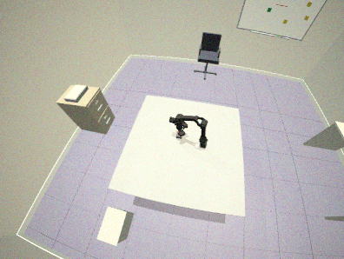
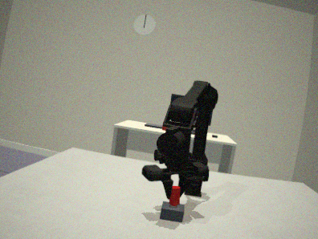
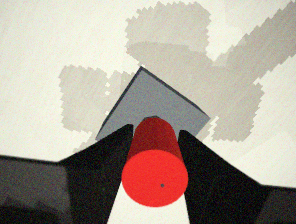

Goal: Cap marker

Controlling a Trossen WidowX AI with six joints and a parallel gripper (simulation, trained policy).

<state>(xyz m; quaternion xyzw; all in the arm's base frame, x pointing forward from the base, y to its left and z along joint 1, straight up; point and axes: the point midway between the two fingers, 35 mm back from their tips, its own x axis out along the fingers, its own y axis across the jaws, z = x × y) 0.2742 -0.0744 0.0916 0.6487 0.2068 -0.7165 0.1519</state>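
The red cap is 10 mm ahead of my gripper tip and 10 mm above it. Round my gripper tip: grey holder block: 40 mm below, 10 mm ahead.
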